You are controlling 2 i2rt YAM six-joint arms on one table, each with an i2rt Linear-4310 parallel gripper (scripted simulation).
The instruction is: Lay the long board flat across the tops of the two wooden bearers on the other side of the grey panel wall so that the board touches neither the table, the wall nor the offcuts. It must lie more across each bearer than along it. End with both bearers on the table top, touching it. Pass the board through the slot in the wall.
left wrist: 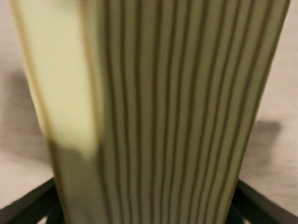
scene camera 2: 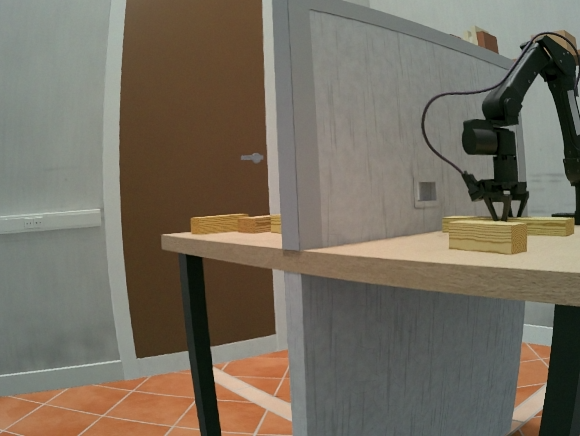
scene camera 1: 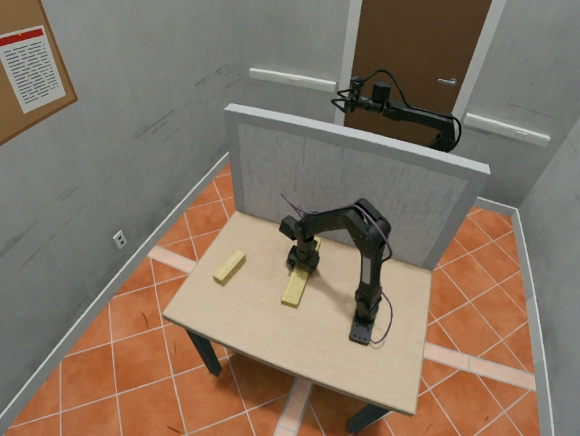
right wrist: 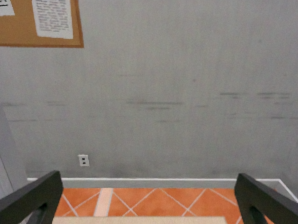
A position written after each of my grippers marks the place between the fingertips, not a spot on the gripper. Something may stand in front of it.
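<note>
I look to my grippers to begin with: my left gripper (scene camera 2: 507,229), which is visible in another view as well, my left gripper (left wrist: 145,177), and my right gripper (right wrist: 148,180). There is a long board (scene camera 1: 292,293), and I find the board (left wrist: 137,111) again from my left wrist, while in the right wrist view the board is out of frame. I also see a wooden offcut (scene camera 2: 508,238). In the left wrist view that offcut is out of frame.
</note>
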